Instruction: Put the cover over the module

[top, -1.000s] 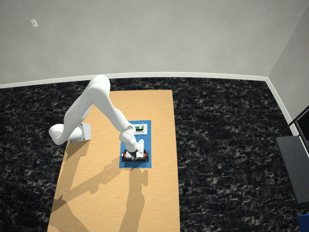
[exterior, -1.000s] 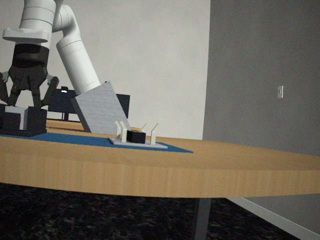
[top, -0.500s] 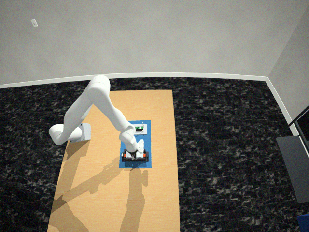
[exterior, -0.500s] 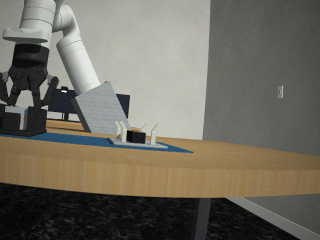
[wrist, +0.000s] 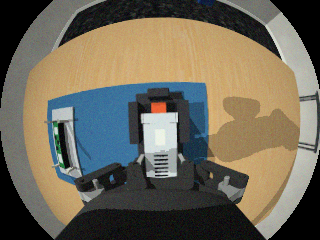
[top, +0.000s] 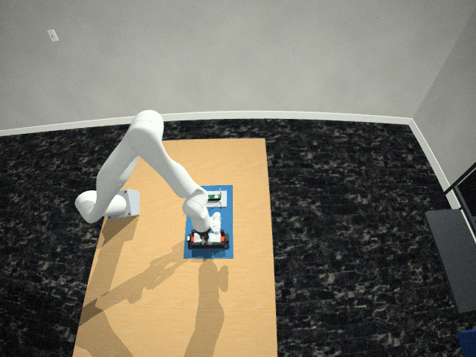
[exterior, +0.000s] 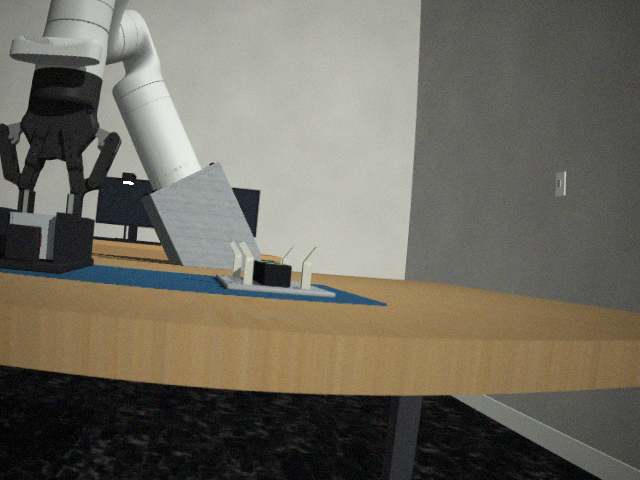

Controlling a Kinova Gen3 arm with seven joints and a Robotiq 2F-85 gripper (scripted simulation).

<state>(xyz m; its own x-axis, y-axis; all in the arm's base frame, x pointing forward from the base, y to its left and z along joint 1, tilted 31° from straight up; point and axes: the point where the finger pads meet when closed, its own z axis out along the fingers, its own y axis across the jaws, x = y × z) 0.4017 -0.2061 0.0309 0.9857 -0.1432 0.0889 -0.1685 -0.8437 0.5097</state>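
Now: hand 30 mm above the cover.
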